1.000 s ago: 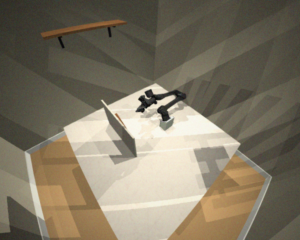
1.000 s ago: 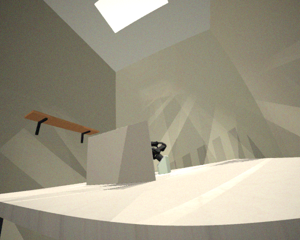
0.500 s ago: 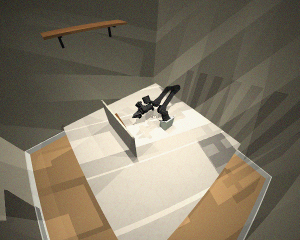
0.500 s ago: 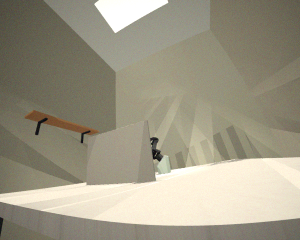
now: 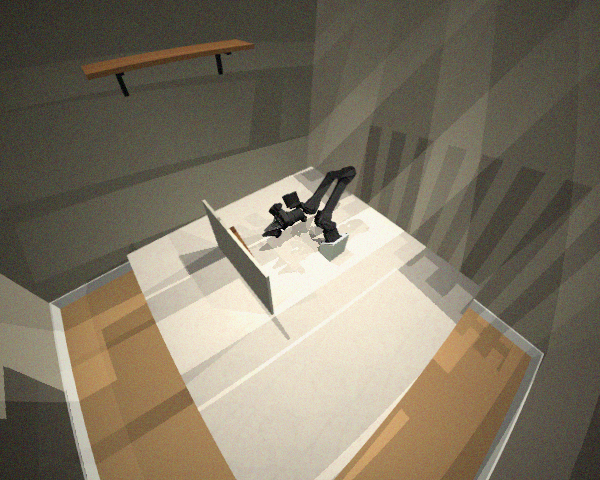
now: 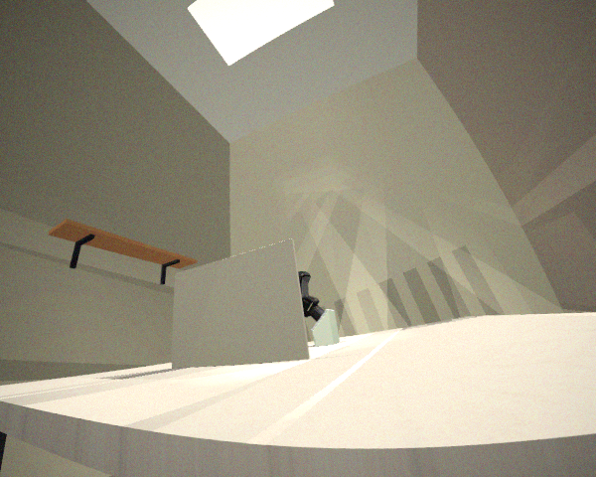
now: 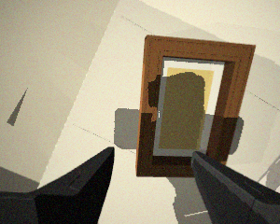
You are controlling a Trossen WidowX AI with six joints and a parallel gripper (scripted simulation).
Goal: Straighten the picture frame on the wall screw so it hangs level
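The wooden picture frame lies 12 cm ahead of my gripper tip, 2 cm to the right of it and 5 cm below it. Also, from my gripper tip: upright wall panel (13 cm ahead, 1 cm to the right, 7 cm below).
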